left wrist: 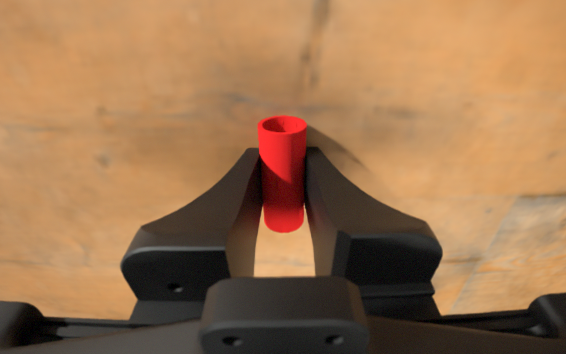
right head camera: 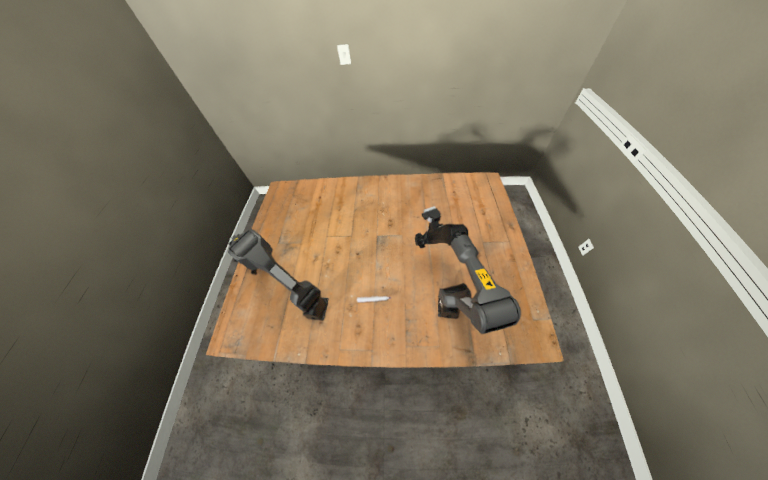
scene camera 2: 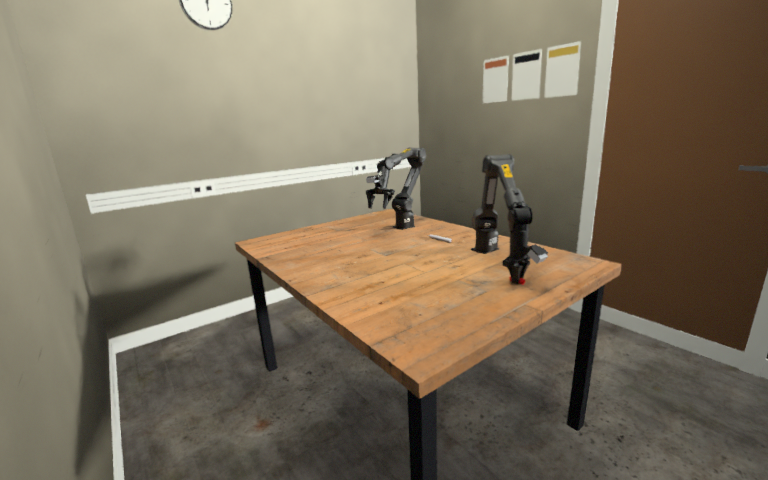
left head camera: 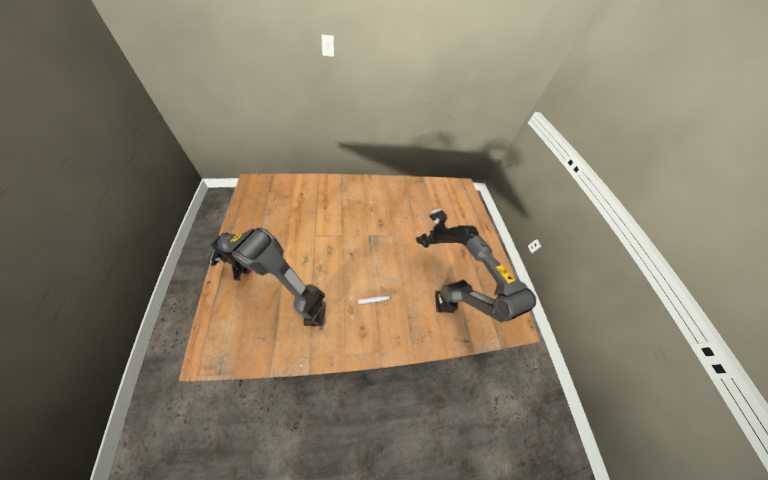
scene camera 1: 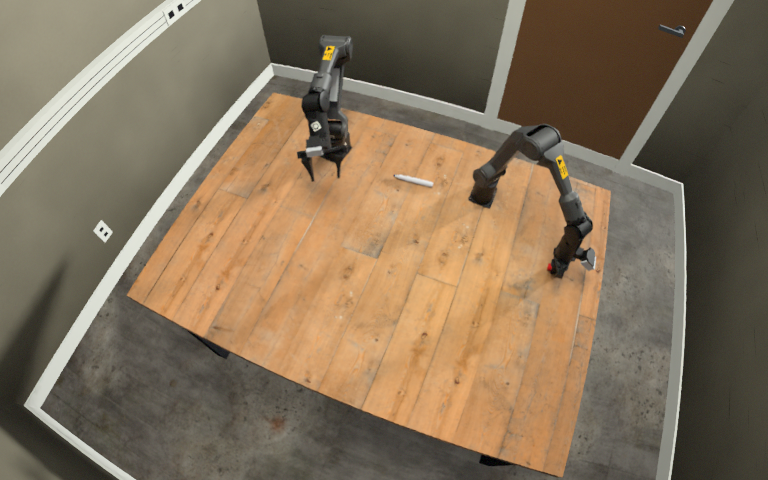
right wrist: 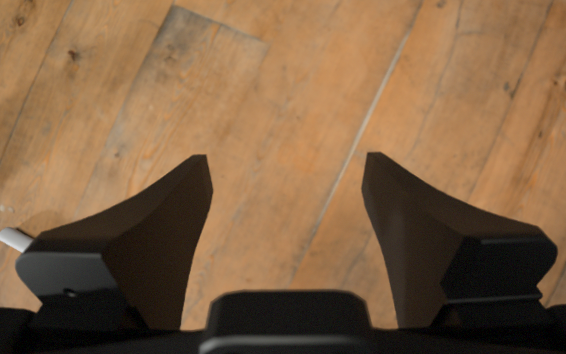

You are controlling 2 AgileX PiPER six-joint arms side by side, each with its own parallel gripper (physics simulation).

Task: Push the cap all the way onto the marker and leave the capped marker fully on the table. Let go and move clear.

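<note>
The red cap [left wrist: 283, 160] [scene camera 1: 550, 267] [scene camera 2: 521, 280] is a short hollow tube, its open end toward the top of the left wrist view. My left gripper [left wrist: 282, 166] is shut on the cap, low over the table, with a finger on each side. The white marker [left head camera: 374, 300] [right head camera: 373, 299] [scene camera 1: 414, 180] [scene camera 2: 440, 238] lies on the table between the two arm bases, its dark tip uncapped. Part of the marker [right wrist: 16, 239] shows at the left edge of the right wrist view. My right gripper [right wrist: 286, 172] [scene camera 1: 326, 178] [scene camera 2: 378, 207] is open and empty above the table.
The wooden table [left head camera: 339, 209] [scene camera 1: 362, 339] [scene camera 2: 368, 283] carries both arms. The left arm's base [scene camera 1: 483, 195] and the right arm's base [scene camera 2: 404, 219] stand on either side of the marker. The cap is near the table's side edge.
</note>
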